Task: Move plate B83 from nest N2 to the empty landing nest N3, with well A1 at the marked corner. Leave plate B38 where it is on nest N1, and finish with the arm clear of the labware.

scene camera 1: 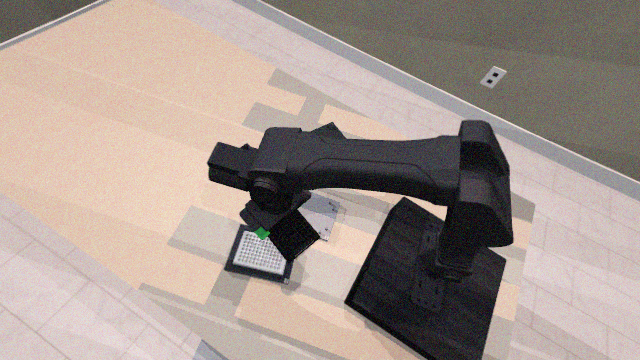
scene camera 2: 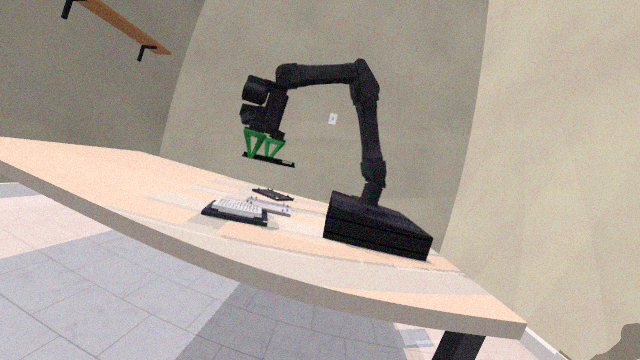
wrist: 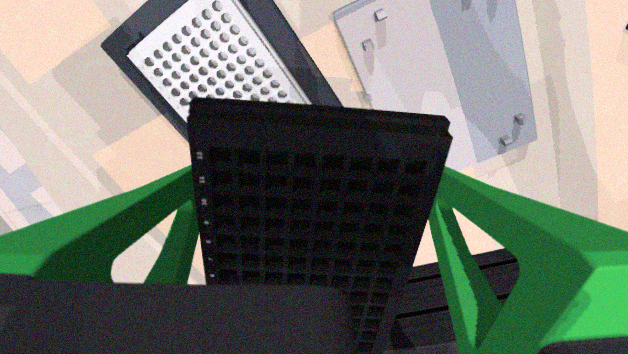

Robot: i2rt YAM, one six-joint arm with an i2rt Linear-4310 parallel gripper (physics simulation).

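Note:
My gripper (scene camera 2: 261, 158) (wrist: 314, 177) has its green fingers shut on the long sides of black plate B83 (scene camera 1: 295, 235) (scene camera 2: 270, 160) (wrist: 310, 200). The plate hangs well above the table; its row of numbers runs down the left side in the wrist view. White plate B38 (scene camera 1: 260, 254) (scene camera 2: 237, 207) (wrist: 215, 55) sits on dark nest N1 (scene camera 1: 255, 274) (scene camera 2: 240, 219) (wrist: 295, 55). Light grey nest N2 (scene camera 1: 320, 215) (scene camera 2: 270, 206) (wrist: 415, 65) is bare where it shows. Dark nest N3 (scene camera 2: 272, 194) lies behind N2 with no plate on it; in scene camera 1 the arm largely hides it.
The arm stands on a black base block (scene camera 1: 385, 275) (scene camera 2: 375, 225), right of the nests in both scene views. In scene camera 1 the held plate overlaps parts of N1 and N2. A wall and a wooden shelf (scene camera 2: 120, 25) are beyond the table (scene camera 2: 100, 175).

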